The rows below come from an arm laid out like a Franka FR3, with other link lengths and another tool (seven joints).
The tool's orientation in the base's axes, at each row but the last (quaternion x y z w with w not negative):
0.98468, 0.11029, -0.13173, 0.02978
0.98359, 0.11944, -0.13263, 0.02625
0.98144, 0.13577, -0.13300, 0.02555
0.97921, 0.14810, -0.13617, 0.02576
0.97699, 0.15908, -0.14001, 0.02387
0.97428, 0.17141, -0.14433, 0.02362
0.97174, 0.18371, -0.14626, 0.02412
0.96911, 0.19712, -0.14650, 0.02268
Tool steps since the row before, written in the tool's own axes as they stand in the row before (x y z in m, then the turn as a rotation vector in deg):
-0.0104, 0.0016, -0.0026, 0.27, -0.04, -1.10
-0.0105, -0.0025, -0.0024, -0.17, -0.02, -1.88
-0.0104, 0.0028, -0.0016, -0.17, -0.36, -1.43
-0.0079, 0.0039, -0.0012, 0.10, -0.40, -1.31
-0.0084, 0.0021, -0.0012, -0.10, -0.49, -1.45
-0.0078, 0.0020, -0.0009, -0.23, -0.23, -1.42
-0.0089, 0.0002, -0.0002, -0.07, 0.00, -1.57
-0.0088, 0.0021, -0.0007, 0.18, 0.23, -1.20
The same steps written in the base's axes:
-0.0088, -0.0035, 0.0053, 0.52, 0.19, 0.99
-0.0098, 0.0002, 0.0051, 0.31, 0.14, 1.86
-0.0085, -0.0053, 0.0044, 0.11, 0.43, 1.42
-0.0058, -0.0059, 0.0034, 0.31, 0.53, 1.23
-0.0067, -0.0044, 0.0035, 0.14, 0.57, 1.42
-0.0061, -0.0043, 0.0031, 0.10, 0.28, 1.43
-0.0078, -0.0033, 0.0028, 0.37, 0.13, 1.52
-0.0067, -0.0052, 0.0032, 0.58, -0.02, 1.09

